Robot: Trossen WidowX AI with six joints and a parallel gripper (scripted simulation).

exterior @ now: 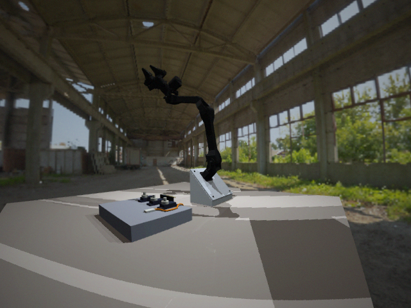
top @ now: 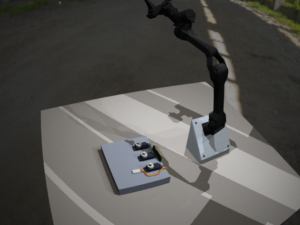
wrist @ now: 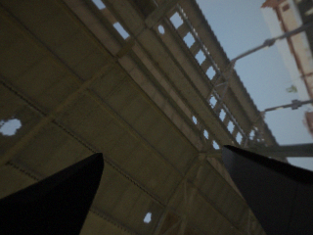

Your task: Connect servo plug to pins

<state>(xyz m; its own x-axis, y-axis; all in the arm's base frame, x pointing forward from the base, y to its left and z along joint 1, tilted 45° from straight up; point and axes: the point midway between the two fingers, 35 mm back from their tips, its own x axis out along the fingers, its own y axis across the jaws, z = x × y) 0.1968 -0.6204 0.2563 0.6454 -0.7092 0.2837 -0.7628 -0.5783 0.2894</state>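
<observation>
Now: gripper tip 70 cm above the blue band, 23 cm to the right of it and 4 cm short of it. The rest, counted from my gripper tip: grey printed holder: 75 cm below, 23 cm to the left, 20 cm ahead.
</observation>
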